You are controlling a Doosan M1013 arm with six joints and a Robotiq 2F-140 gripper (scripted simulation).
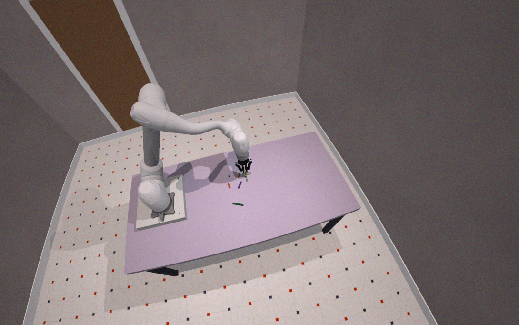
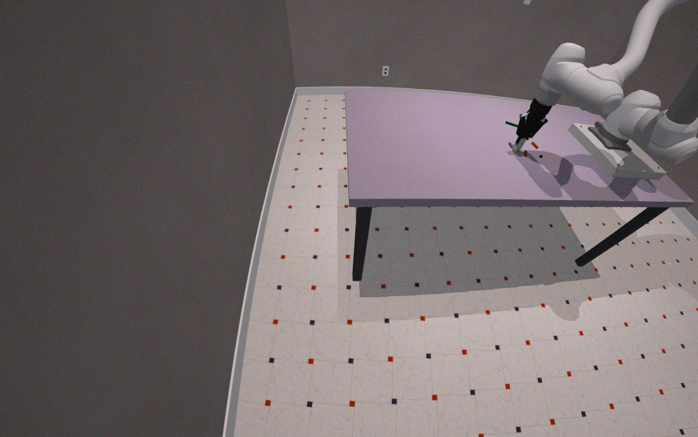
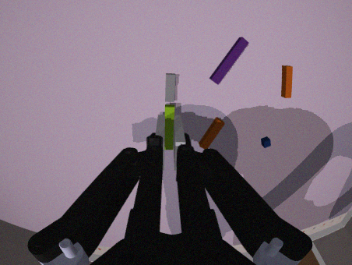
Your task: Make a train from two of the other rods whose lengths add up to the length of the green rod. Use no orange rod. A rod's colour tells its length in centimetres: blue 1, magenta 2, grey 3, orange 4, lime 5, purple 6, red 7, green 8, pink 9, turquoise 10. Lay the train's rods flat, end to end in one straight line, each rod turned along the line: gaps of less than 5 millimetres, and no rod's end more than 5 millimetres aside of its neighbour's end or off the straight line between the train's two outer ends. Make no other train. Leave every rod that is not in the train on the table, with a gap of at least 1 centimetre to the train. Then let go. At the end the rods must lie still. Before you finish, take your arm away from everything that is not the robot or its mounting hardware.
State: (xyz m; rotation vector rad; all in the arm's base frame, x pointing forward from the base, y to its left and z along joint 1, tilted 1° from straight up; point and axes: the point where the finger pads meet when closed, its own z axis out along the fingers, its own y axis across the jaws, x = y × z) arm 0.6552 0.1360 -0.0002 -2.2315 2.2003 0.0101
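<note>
Right now my hand is 30 mm above the lime rod. Round my hand: grey rod 40 mm to the right, 40 mm below; small blue rod 130 mm behind, 20 mm to the left, 40 mm below; purple rod 60 mm behind, 80 mm to the right, 40 mm below.
</note>
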